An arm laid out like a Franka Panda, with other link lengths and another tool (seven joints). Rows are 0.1 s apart.
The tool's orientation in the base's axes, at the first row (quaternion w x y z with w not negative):
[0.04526, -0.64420, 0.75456, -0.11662]
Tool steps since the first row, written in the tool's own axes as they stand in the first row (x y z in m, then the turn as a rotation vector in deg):
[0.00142, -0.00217, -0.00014, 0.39, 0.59, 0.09]
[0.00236, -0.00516, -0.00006, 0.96, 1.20, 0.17]
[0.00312, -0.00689, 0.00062, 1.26, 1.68, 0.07]
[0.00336, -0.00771, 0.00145, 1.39, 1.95, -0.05]
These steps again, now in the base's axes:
[0.00182, -0.00169, 0.00076, -0.61, -0.31, -0.19]
[0.00456, -0.00305, 0.00146, -1.28, -0.79, -0.37]
[0.00624, -0.00412, 0.00127, -1.81, -1.01, -0.36]
[0.00717, -0.00457, 0.00068, -2.12, -1.08, -0.29]

